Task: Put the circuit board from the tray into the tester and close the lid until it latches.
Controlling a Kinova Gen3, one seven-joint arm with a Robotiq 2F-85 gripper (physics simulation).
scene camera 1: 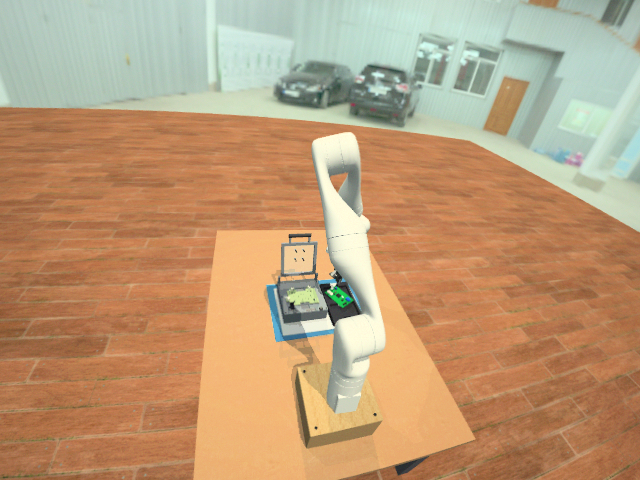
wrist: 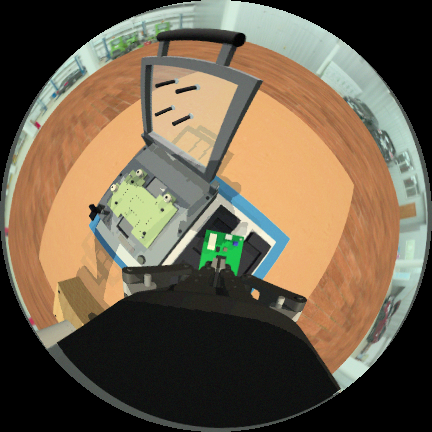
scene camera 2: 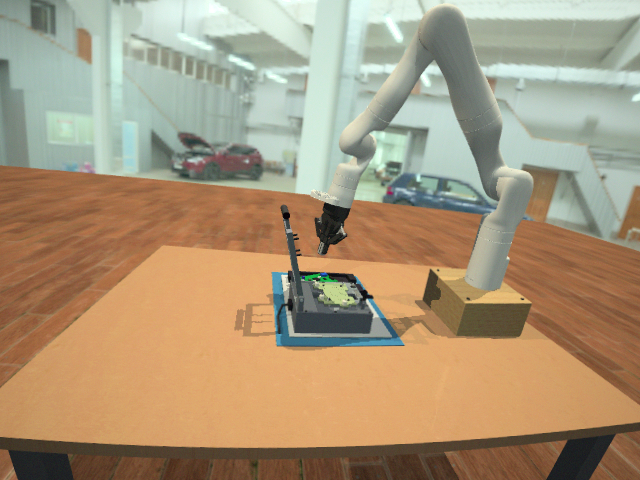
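Seen in the pictures: gripper, fingertip midpoint: (scene camera 1: 338, 281) (wrist: 217, 265) (scene camera 2: 321, 254); arm's base, link origin: (scene camera 1: 342, 396) (scene camera 2: 480, 282).
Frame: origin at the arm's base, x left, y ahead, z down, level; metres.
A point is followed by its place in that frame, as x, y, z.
Note:
The green circuit board (scene camera 1: 339, 297) {-0.101, 0.457, 0.076} (scene camera 2: 315, 277) {-0.122, 0.471, 0.081} (wrist: 222, 246) {-0.084, 0.491, 0.078} lies in the black tray (scene camera 1: 345, 313) {-0.113, 0.379, 0.090} (wrist: 226, 216) {-0.051, 0.535, 0.080}, turned askew to the tray's sides; whether it lies flat is hard to tell. My gripper (scene camera 2: 322, 249) {-0.081, 0.467, -0.011} (wrist: 217, 265) {-0.081, 0.467, -0.011} is shut and empty, a little above the board, and its fingertips hide part of the board in the wrist view. The grey tester (scene camera 1: 305, 314) {0.061, 0.357, 0.061} (scene camera 2: 333, 322) {0.155, 0.441, 0.072} stands beside the tray, with a pale green bed (scene camera 1: 303, 296) {0.063, 0.431, 0.039} (scene camera 2: 338, 292) {0.063, 0.424, 0.039} (wrist: 142, 212) {0.049, 0.433, 0.039} on top. The tester's lid (scene camera 1: 283, 258) {0.146, 0.540, -0.070} (scene camera 2: 292, 255) {0.156, 0.551, -0.081} (wrist: 232, 125) {0.007, 0.561, -0.084} stands open, nearly upright.
Tester and tray stand on a blue and white mat (scene camera 1: 276, 330) {0.173, 0.318, 0.106} (scene camera 2: 310, 341) {0.188, 0.491, 0.106} (wrist: 281, 239) {-0.178, 0.596, 0.106}. The lid's black handle (scene camera 1: 299, 235) {0.087, 0.572, -0.164} (scene camera 2: 284, 211) {0.115, 0.579, -0.166} (wrist: 200, 35) rises at its top. A black latch (scene camera 2: 366, 296) {0.123, 0.366, 0.014} (wrist: 94, 212) {0.112, 0.364, 0.016} is at the tester's front. The arm stands on a wooden block (scene camera 1: 338, 428) {0.028, -0.085, -0.001} (scene camera 2: 491, 317) {0.113, 0.019, 0.051}.

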